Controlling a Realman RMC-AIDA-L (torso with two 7-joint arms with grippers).
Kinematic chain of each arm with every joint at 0, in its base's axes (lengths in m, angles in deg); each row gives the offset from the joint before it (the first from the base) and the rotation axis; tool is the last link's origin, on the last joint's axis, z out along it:
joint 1: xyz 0 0 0.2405 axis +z
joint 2: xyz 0 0 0 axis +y
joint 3: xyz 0 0 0.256 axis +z
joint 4: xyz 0 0 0 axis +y
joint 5: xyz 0 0 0.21 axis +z
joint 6: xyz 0 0 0 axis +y
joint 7: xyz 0 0 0.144 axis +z
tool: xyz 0 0 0
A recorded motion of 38 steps. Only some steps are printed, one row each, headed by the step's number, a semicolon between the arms.
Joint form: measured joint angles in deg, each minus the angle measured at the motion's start. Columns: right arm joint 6, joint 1, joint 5, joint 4, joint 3, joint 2, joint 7; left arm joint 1, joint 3, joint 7, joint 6, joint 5, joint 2, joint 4.
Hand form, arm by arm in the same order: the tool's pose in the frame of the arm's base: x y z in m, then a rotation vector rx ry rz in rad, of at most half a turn. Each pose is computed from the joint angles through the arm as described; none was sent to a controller.
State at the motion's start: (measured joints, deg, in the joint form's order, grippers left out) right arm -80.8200 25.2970 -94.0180 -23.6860 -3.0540 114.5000 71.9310; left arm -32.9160 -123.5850 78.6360 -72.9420 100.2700 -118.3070 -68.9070
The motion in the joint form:
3: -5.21 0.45 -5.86 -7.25 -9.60 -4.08 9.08; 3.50 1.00 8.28 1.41 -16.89 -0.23 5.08
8: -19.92 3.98 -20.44 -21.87 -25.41 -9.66 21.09; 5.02 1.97 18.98 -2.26 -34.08 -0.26 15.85
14: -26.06 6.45 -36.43 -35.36 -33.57 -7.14 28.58; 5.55 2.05 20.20 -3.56 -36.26 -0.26 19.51
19: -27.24 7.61 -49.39 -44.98 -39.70 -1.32 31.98; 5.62 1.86 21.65 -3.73 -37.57 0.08 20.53
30: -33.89 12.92 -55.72 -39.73 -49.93 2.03 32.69; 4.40 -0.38 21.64 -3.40 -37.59 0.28 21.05
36: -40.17 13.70 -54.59 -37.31 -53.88 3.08 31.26; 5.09 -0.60 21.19 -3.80 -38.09 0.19 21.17
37: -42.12 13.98 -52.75 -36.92 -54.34 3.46 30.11; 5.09 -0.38 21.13 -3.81 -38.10 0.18 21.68
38: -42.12 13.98 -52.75 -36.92 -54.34 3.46 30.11; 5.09 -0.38 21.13 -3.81 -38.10 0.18 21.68
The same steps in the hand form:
3: 0.3358 0.3376 0.1360 -1.9342 0.7955 1.0479; -0.1431 0.3932 0.0825 -2.3617 -0.3261 -1.0418
8: 0.2869 0.3397 0.1483 -2.5615 0.6968 0.6550; -0.1610 0.3834 0.0797 -2.2231 -0.3523 -1.3242
14: 0.2692 0.3345 0.1310 -2.7999 0.7267 0.1596; -0.1730 0.3795 0.0736 -2.2018 -0.4094 -1.3619
19: 0.2578 0.3304 0.1018 -2.8504 0.7180 -0.2041; -0.1768 0.3798 0.0764 -2.1783 -0.3999 -1.3674
30: 0.2315 0.3176 0.0489 2.9222 -0.6382 0.4594; -0.1759 0.3860 0.0851 -2.1414 -0.3935 -1.3776
36: 0.2213 0.2974 0.0338 2.7427 -0.5433 0.4581; -0.1801 0.3832 0.0861 -2.1287 -0.4138 -1.3908
37: 0.2146 0.2925 0.0306 2.7053 -0.4899 0.4087; -0.1814 0.3830 0.0838 -2.1324 -0.4268 -1.3912
38: 0.2146 0.2925 0.0306 2.7053 -0.4899 0.4087; -0.1814 0.3830 0.0838 -2.1324 -0.4268 -1.3912

